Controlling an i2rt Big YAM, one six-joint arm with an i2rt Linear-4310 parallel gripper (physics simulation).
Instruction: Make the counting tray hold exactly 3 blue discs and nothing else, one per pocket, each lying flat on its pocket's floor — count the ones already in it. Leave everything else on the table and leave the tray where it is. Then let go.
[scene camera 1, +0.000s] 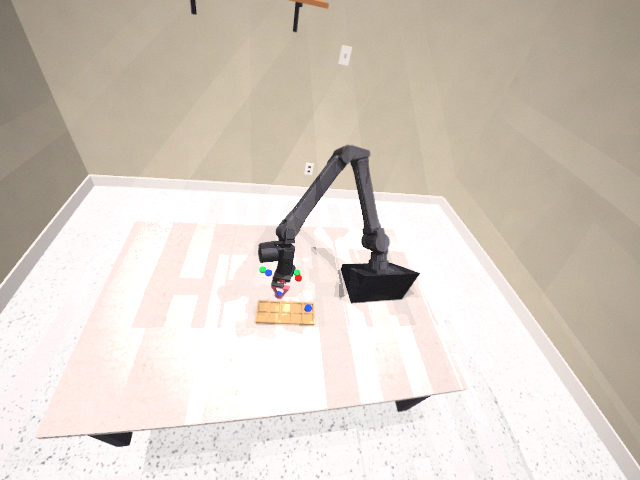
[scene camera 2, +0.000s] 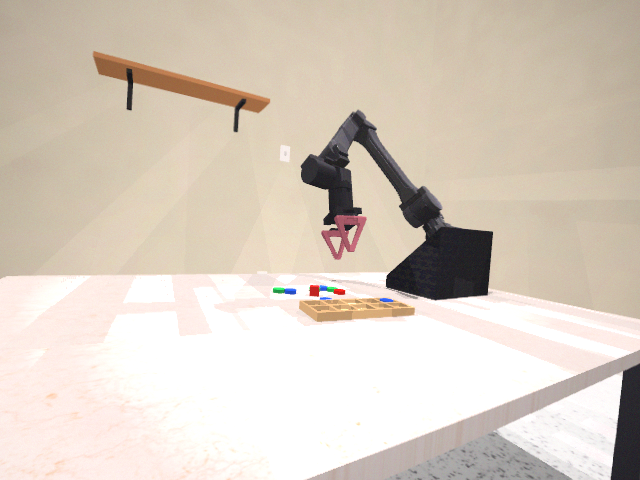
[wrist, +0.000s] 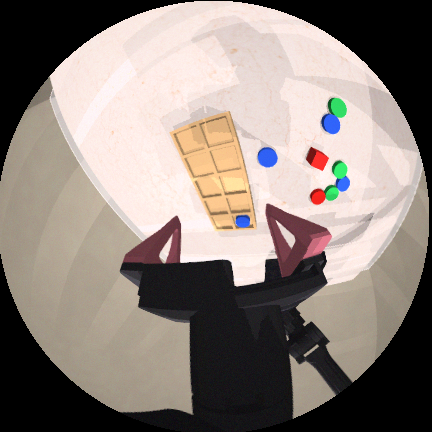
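Observation:
The tan counting tray (scene camera 1: 285, 323) (scene camera 2: 336, 314) (wrist: 243, 170) has two rows of pockets. One blue disc (scene camera 1: 308, 308) (scene camera 2: 386, 299) (wrist: 243, 221) is in its back-row end pocket nearest the robot base; the other pockets look empty. A loose blue disc (scene camera 1: 278, 294) (scene camera 2: 325, 298) (wrist: 267, 157) lies just behind the tray. Another blue disc (scene camera 1: 268, 272) (scene camera 2: 290, 291) (wrist: 331, 123) lies beside a green one farther back. A third loose blue disc (scene camera 2: 323, 288) (wrist: 343, 183) lies between two green discs. My gripper (scene camera 2: 344, 254) (wrist: 222, 213) is open and empty, high above the table behind the tray.
A green disc (scene camera 1: 262, 269) (scene camera 2: 278, 290) (wrist: 337, 107) lies at the far left. A red cube (scene camera 2: 314, 290) (wrist: 318, 158) stands near two green discs (wrist: 340, 170) (wrist: 332, 192) and a red disc (scene camera 1: 298, 277) (scene camera 2: 339, 291) (wrist: 317, 196). The black base (scene camera 1: 379, 284) (scene camera 2: 454, 263) stands right.

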